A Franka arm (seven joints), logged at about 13 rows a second.
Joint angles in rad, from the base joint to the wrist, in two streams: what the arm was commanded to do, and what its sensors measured. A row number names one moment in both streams.
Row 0, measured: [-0.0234 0.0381 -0.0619 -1.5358 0.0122 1.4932 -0.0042]
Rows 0 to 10, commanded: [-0.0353 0.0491 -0.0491 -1.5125 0.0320 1.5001 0.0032]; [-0.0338 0.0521 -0.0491 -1.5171 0.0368 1.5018 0.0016]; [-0.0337 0.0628 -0.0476 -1.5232 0.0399 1.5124 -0.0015]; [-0.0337 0.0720 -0.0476 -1.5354 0.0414 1.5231 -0.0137]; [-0.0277 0.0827 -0.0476 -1.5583 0.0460 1.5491 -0.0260]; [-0.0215 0.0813 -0.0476 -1.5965 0.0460 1.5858 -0.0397]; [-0.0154 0.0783 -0.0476 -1.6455 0.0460 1.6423 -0.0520]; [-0.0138 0.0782 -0.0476 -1.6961 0.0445 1.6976 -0.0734]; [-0.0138 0.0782 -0.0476 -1.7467 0.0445 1.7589 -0.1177]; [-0.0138 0.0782 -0.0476 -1.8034 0.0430 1.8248 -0.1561]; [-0.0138 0.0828 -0.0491 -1.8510 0.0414 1.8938 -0.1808]
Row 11, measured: [-0.0127 0.1037 -0.0465 -1.7534 0.0324 1.7946 -0.1186]
